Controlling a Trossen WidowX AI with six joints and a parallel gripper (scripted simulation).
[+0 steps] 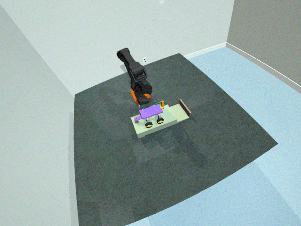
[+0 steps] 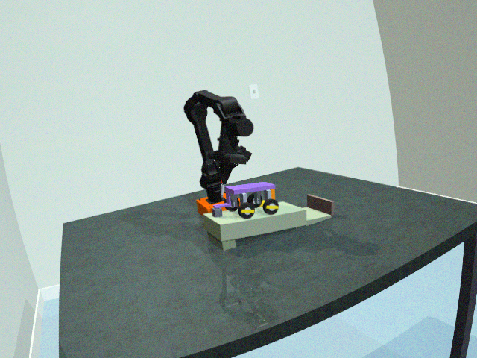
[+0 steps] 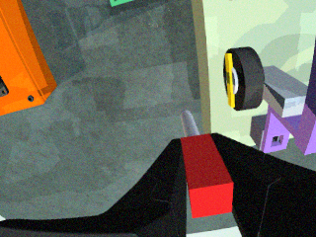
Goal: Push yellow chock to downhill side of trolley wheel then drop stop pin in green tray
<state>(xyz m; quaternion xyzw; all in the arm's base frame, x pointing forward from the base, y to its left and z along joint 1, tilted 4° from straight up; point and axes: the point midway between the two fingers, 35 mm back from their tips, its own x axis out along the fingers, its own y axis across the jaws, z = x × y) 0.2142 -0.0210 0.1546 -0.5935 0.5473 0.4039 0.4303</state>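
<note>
The green tray lies 16 cm below my gripper tip, 12 cm to the left of it and 2 cm behind it. Round my gripper tip: yellow chock 13 cm to the left, 7 cm below, 4 cm ahead; purple trolley 10 cm ahead, 5 cm below, 4 cm to the left; red-headed stop pin right at my gripper tip.
</note>
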